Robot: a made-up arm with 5 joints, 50 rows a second.
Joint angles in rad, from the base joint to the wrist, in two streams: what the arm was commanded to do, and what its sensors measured. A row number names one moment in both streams.
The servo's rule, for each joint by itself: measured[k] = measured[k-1] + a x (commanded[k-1-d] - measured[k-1]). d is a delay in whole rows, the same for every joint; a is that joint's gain. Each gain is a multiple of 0.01, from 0.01 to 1. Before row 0 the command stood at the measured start. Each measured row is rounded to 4 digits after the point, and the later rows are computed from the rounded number. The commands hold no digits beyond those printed.
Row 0, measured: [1.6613, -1.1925, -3.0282, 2.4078, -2.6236]
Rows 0 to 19, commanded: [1.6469, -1.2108, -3.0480, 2.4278, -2.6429]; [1.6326, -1.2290, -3.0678, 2.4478, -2.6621]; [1.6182, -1.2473, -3.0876, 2.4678, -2.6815]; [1.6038, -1.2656, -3.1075, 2.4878, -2.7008]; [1.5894, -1.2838, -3.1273, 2.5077, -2.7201]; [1.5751, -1.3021, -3.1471, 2.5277, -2.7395]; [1.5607, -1.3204, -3.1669, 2.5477, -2.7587]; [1.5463, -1.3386, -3.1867, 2.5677, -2.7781]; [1.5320, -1.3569, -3.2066, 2.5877, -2.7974]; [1.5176, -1.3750, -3.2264, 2.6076, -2.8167]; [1.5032, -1.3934, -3.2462, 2.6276, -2.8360]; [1.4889, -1.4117, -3.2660, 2.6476, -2.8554]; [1.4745, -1.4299, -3.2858, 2.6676, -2.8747]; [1.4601, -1.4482, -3.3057, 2.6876, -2.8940]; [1.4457, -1.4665, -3.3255, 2.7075, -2.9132]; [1.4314, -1.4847, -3.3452, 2.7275, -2.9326]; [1.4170, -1.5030, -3.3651, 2.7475, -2.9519]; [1.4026, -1.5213, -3.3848, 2.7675, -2.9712]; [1.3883, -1.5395, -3.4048, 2.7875, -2.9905]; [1.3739, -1.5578, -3.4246, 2.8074, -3.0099]
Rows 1 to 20, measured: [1.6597, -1.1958, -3.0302, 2.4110, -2.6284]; [1.6567, -1.2018, -3.0340, 2.4169, -2.6368]; [1.6525, -1.2100, -3.0394, 2.4250, -2.6480]; [1.6471, -1.2200, -3.0462, 2.4350, -2.6612]; [1.6408, -1.2315, -3.0543, 2.4466, -2.6759]; [1.6336, -1.2442, -3.0636, 2.4596, -2.6918]; [1.6256, -1.2579, -3.0739, 2.4737, -2.7085]; [1.6169, -1.2724, -3.0852, 2.4887, -2.7259]; [1.6076, -1.2876, -3.0973, 2.5045, -2.7438]; [1.5977, -1.3033, -3.1102, 2.5210, -2.7620]; [1.5873, -1.3195, -3.1238, 2.5381, -2.7805]; [1.5765, -1.3361, -3.1380, 2.5556, -2.7992]; [1.5653, -1.3530, -3.1528, 2.5735, -2.8181]; [1.5537, -1.3701, -3.1681, 2.5918, -2.8371]; [1.5418, -1.3875, -3.1838, 2.6103, -2.8561]; [1.5297, -1.4050, -3.1999, 2.6291, -2.8752]; [1.5173, -1.4226, -3.2164, 2.6480, -2.8944]; [1.5047, -1.4404, -3.2332, 2.6671, -2.9136]; [1.4919, -1.4582, -3.2504, 2.6864, -2.9328]; [1.4789, -1.4761, -3.2678, 2.7058, -2.9521]
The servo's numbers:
d 0
a 0.11 0.18 0.10 0.16 0.25

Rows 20 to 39, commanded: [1.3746, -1.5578, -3.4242, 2.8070, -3.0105]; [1.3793, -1.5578, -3.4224, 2.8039, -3.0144]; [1.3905, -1.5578, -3.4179, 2.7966, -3.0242]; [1.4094, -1.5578, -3.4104, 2.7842, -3.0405]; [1.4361, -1.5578, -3.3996, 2.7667, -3.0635]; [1.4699, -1.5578, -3.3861, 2.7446, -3.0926]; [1.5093, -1.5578, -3.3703, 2.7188, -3.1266]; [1.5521, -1.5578, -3.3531, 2.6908, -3.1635]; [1.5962, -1.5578, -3.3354, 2.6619, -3.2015]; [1.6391, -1.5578, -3.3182, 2.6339, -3.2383]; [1.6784, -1.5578, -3.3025, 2.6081, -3.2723]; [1.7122, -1.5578, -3.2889, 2.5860, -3.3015]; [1.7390, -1.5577, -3.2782, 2.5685, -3.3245]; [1.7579, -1.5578, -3.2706, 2.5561, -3.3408]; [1.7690, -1.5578, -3.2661, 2.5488, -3.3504]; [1.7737, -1.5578, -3.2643, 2.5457, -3.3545]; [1.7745, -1.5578, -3.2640, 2.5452, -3.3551]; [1.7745, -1.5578, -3.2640, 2.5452, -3.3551]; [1.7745, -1.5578, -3.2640, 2.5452, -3.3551]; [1.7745, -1.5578, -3.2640, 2.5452, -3.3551]
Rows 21 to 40, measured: [1.4674, -1.4908, -3.2834, 2.7220, -2.9667]; [1.4577, -1.5029, -3.2973, 2.7351, -2.9786]; [1.4503, -1.5128, -3.3094, 2.7449, -2.9900]; [1.4458, -1.5209, -3.3195, 2.7512, -3.0026]; [1.4447, -1.5275, -3.3275, 2.7537, -3.0178]; [1.4475, -1.5330, -3.3334, 2.7522, -3.0365]; [1.4543, -1.5375, -3.3371, 2.7469, -3.0590]; [1.4651, -1.5412, -3.3387, 2.7379, -3.0851]; [1.4795, -1.5442, -3.3384, 2.7257, -3.1142]; [1.4971, -1.5466, -3.3364, 2.7110, -3.1452]; [1.5170, -1.5486, -3.3330, 2.6945, -3.1770]; [1.5385, -1.5503, -3.3286, 2.6771, -3.2081]; [1.5606, -1.5516, -3.3236, 2.6597, -3.2372]; [1.5823, -1.5527, -3.3183, 2.6431, -3.2631]; [1.6028, -1.5536, -3.3131, 2.6280, -3.2849]; [1.6216, -1.5544, -3.3082, 2.6148, -3.3023]; [1.6384, -1.5550, -3.3038, 2.6037, -3.3155]; [1.6534, -1.5555, -3.2998, 2.5943, -3.3254]; [1.6667, -1.5559, -3.2962, 2.5864, -3.3328]; [1.6786, -1.5562, -3.2930, 2.5798, -3.3384]
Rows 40 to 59, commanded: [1.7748, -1.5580, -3.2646, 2.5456, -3.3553]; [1.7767, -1.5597, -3.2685, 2.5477, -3.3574]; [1.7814, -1.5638, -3.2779, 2.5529, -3.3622]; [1.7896, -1.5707, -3.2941, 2.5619, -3.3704]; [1.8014, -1.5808, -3.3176, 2.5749, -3.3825]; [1.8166, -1.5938, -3.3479, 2.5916, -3.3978]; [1.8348, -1.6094, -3.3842, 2.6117, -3.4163]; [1.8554, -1.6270, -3.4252, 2.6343, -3.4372]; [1.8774, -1.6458, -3.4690, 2.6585, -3.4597]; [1.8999, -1.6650, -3.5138, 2.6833, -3.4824]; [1.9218, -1.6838, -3.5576, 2.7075, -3.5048]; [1.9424, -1.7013, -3.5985, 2.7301, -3.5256]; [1.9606, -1.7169, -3.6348, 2.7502, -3.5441]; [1.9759, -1.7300, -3.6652, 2.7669, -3.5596]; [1.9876, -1.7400, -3.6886, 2.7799, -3.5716]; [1.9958, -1.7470, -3.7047, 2.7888, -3.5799]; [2.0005, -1.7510, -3.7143, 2.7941, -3.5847]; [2.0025, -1.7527, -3.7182, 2.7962, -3.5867]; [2.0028, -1.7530, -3.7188, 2.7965, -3.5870]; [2.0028, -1.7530, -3.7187, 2.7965, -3.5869]
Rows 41 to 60, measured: [1.6892, -1.5565, -3.2902, 2.5743, -3.3426]; [1.6988, -1.5571, -3.2880, 2.5700, -3.3463]; [1.7079, -1.5583, -3.2870, 2.5673, -3.3503]; [1.7169, -1.5605, -3.2877, 2.5664, -3.3553]; [1.7262, -1.5642, -3.2907, 2.5678, -3.3621]; [1.7361, -1.5695, -3.2964, 2.5716, -3.3710]; [1.7470, -1.5767, -3.3052, 2.5780, -3.3823]; [1.7589, -1.5858, -3.3172, 2.5870, -3.3960]; [1.7719, -1.5966, -3.3324, 2.5984, -3.4119]; [1.7860, -1.6089, -3.3505, 2.6120, -3.4295]; [1.8009, -1.6224, -3.3712, 2.6273, -3.4483]; [1.8165, -1.6366, -3.3939, 2.6437, -3.4676]; [1.8324, -1.6511, -3.4180, 2.6607, -3.4867]; [1.8482, -1.6653, -3.4427, 2.6777, -3.5049]; [1.8635, -1.6787, -3.4673, 2.6941, -3.5216]; [1.8781, -1.6910, -3.4910, 2.7093, -3.5362]; [1.8916, -1.7018, -3.5133, 2.7229, -3.5483]; [1.9038, -1.7110, -3.5338, 2.7346, -3.5579]; [1.9147, -1.7186, -3.5523, 2.7445, -3.5652]; [1.9244, -1.7248, -3.5689, 2.7528, -3.5706]
